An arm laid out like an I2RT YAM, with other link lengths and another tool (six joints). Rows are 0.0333 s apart.
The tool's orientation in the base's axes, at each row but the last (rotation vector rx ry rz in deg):
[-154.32, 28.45, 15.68]
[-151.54, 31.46, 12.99]
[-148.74, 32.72, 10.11]
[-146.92, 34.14, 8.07]
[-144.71, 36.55, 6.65]
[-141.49, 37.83, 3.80]
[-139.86, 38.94, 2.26]
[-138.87, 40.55, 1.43]
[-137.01, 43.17, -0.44]
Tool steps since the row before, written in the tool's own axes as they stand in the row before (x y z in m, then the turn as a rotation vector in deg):
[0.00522, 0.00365, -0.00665, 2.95, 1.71, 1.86]
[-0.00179, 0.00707, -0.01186, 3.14, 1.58, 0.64]
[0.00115, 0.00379, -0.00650, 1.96, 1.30, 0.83]
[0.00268, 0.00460, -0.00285, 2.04, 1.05, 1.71]
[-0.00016, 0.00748, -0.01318, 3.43, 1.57, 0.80]
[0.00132, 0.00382, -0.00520, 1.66, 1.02, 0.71]
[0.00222, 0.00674, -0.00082, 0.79, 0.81, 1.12]
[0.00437, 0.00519, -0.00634, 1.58, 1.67, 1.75]
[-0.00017, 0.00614, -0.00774, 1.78, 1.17, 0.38]
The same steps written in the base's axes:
[0.00421, -0.00742, 0.00346, 1.84, -1.61, -3.02]
[-0.00370, -0.01047, 0.00840, 2.16, -2.11, -1.92]
[-0.00042, -0.00654, 0.00387, 1.20, -1.36, -1.71]
[0.00036, -0.00603, -0.00014, 1.39, -0.76, -2.38]
[-0.00419, -0.01230, 0.00779, 2.34, -2.20, -2.13]
[-0.00115, -0.00614, 0.00209, 1.04, -1.07, -1.44]
[-0.00141, -0.00613, -0.00338, 0.44, -0.30, -1.50]
[0.00026, -0.00915, 0.00153, 0.78, -0.91, -2.63]
[-0.00473, -0.00822, 0.00278, 0.96, -1.46, -1.28]

